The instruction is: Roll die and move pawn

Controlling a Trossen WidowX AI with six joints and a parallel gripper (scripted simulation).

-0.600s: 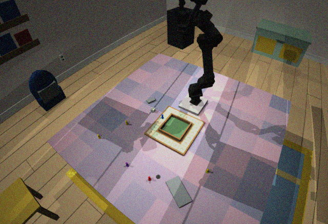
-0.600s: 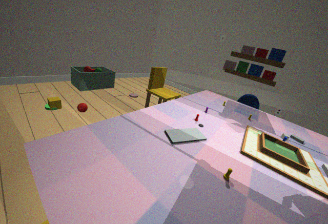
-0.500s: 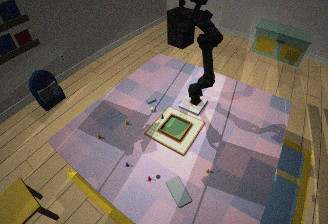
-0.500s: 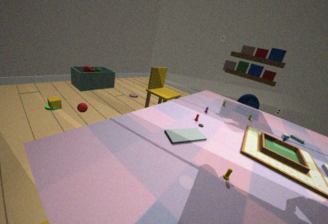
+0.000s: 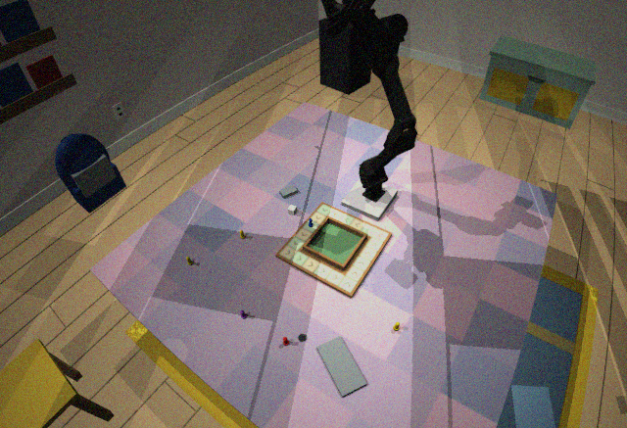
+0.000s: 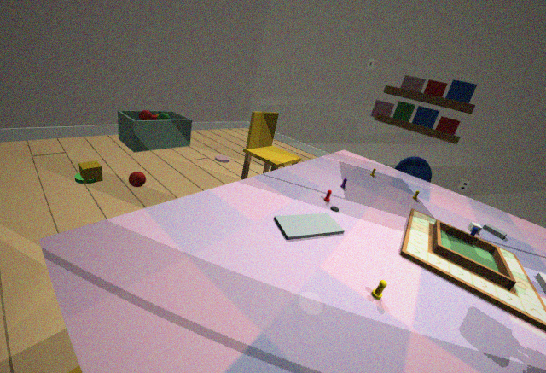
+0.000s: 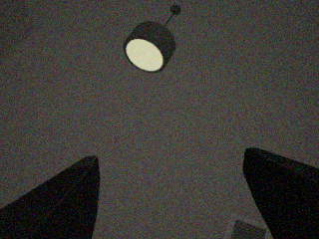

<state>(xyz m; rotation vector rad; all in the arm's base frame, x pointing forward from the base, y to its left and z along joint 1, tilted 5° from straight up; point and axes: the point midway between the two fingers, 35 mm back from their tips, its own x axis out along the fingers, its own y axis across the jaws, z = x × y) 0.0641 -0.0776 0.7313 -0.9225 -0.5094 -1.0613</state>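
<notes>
Right now the white die is 110 mm ahead of my gripper tip, 60 mm to the right of it and 760 mm below it. Also, from my gripper tip: purple pawn (510 mm ahead, 120 mm to the left, 760 mm below); blue pawn (120 mm ahead, 40 mm to the left, 740 mm below); green tray (130 mm ahead, 150 mm to the left, 760 mm below).
</notes>
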